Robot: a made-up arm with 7 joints. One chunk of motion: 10 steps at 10 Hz.
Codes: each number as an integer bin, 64 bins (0 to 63) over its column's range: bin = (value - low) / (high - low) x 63, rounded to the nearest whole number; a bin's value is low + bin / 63 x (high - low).
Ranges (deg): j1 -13..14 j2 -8..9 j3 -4..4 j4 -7..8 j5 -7..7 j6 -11..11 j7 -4..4
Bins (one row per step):
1: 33 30 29 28 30 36 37
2: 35 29 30 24 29 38 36
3: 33 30 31 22 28 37 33
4: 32 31 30 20 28 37 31
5: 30 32 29 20 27 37 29
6: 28 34 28 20 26 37 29
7: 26 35 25 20 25 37 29
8: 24 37 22 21 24 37 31
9: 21 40 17 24 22 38 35
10: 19 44 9 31 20 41 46
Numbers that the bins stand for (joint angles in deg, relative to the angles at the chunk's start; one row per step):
1: 1.14 0.10 -0.32 -0.33 -0.33 1.57 0.70
2: 2.00 -0.17 -0.19 -1.29 -0.56 2.27 0.57
3: 1.14 0.10 -0.06 -1.76 -0.78 1.92 0.19
4: 0.71 0.37 -0.19 -2.24 -0.78 1.92 -0.06
5: -0.14 0.63 -0.32 -2.24 -1.00 1.92 -0.32
6: -1.00 1.17 -0.44 -2.24 -1.22 1.92 -0.32
7: -1.86 1.44 -0.83 -2.24 -1.44 1.92 -0.32
8: -2.71 1.98 -1.21 -2.00 -1.67 1.92 -0.06
9: -4.00 2.79 -1.84 -1.29 -2.11 2.27 0.44
10: -4.86 3.87 -2.86 0.38 -2.56 3.32 1.84

